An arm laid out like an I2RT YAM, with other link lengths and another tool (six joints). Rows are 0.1 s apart.
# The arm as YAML. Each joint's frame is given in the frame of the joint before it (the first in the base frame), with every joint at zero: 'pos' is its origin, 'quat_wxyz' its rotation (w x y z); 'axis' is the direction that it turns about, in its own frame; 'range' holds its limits. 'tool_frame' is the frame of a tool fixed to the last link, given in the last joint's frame.
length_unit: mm
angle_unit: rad
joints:
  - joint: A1
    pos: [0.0, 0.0, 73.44]
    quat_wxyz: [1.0, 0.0, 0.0, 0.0]
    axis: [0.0, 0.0, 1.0]
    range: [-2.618, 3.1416]
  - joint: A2
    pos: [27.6, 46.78, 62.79]
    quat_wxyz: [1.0, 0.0, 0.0, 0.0]
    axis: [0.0, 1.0, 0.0]
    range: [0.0, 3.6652]
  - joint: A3
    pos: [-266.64, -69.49, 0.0]
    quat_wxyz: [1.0, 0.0, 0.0, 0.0]
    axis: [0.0, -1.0, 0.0]
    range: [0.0, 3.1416]
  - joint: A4
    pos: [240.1, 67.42, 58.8]
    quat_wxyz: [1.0, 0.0, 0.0, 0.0]
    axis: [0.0, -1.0, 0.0]
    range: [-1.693, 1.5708]
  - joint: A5
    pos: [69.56, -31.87, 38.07]
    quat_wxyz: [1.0, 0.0, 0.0, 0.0]
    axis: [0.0, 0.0, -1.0]
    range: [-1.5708, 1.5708]
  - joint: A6
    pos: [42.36, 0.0, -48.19]
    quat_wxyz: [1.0, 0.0, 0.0, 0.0]
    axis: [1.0, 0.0, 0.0]
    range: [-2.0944, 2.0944]
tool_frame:
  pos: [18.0, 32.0, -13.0]
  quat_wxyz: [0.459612, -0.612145, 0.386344, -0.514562]
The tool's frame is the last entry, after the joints.
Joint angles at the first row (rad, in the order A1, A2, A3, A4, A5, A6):
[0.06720, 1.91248, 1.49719, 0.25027, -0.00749, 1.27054]
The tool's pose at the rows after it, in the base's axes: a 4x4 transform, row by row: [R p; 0 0 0 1], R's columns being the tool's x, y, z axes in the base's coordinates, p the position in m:
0.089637 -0.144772 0.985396 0.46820; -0.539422 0.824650 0.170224 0.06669; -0.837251 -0.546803 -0.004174 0.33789; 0 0 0 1
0.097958 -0.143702 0.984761 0.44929; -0.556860 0.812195 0.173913 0.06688; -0.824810 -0.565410 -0.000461 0.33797; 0 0 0 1
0.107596 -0.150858 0.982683 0.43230; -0.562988 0.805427 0.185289 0.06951; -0.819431 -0.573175 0.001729 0.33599; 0 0 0 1
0.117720 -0.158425 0.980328 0.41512; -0.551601 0.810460 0.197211 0.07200; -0.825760 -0.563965 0.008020 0.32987; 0 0 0 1
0.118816 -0.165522 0.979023 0.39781; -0.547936 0.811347 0.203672 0.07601; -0.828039 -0.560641 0.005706 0.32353; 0 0 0 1
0.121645 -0.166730 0.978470 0.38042; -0.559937 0.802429 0.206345 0.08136; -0.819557 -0.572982 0.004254 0.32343; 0 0 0 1
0.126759 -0.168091 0.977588 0.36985; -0.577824 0.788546 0.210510 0.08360; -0.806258 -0.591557 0.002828 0.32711; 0 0 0 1
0.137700 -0.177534 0.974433 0.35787; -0.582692 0.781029 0.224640 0.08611; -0.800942 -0.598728 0.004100 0.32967; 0 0 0 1
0.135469 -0.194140 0.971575 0.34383; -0.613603 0.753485 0.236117 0.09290; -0.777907 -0.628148 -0.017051 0.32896; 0 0 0 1
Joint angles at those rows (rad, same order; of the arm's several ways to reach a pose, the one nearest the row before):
[0.06659, 1.84292, 1.38961, 0.30470, -0.00916, 1.26633]
[0.06872, 1.77447, 1.30249, 0.32923, -0.00764, 1.24445]
[0.07649, 1.71660, 1.22437, 0.35260, -0.01009, 1.23485]
[0.08556, 1.66331, 1.13434, 0.39448, -0.01481, 1.24612]
[0.10063, 1.60950, 1.05080, 0.42152, -0.00695, 1.25099]
[0.12114, 1.54797, 0.98972, 0.42109, 0.01279, 1.23852]
[0.13019, 1.50490, 0.96619, 0.40243, 0.02074, 1.21651]
[0.14002, 1.45911, 0.93544, 0.38958, 0.01735, 1.20718]
[0.16516, 1.40831, 0.90280, 0.35429, 0.03582, 1.17048]

